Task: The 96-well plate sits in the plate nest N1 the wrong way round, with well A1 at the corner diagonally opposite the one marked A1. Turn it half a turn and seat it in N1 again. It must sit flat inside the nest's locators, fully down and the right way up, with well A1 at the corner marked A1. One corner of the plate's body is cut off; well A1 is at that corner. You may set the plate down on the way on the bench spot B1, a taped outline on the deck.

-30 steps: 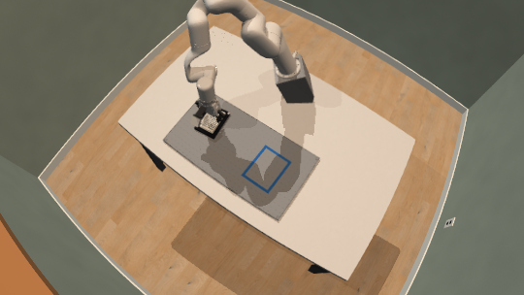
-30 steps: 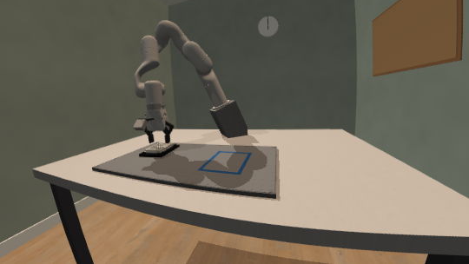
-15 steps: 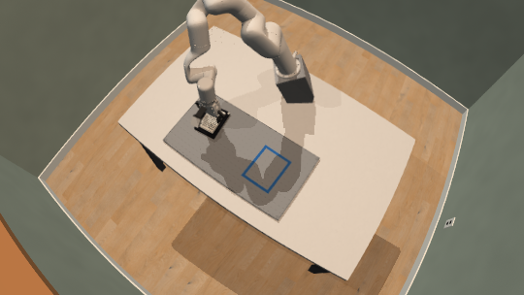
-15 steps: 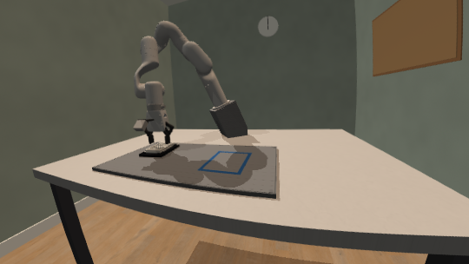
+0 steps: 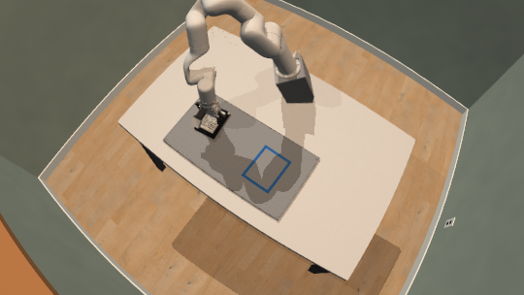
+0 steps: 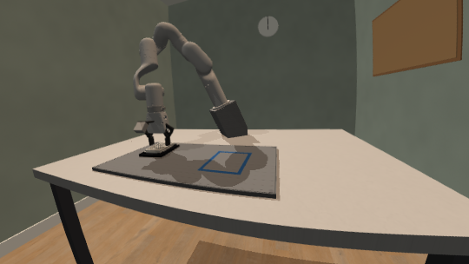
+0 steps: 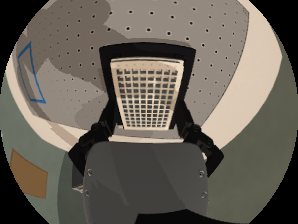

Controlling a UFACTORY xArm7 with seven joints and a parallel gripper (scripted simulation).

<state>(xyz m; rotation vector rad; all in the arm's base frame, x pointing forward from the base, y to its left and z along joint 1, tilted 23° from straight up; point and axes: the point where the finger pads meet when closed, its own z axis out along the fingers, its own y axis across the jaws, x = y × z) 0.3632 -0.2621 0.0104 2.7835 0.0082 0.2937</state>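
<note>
Now: hand 20 mm above the white 96-well plate. Round my hand: black plate nest N1: 30 mm below.
</note>
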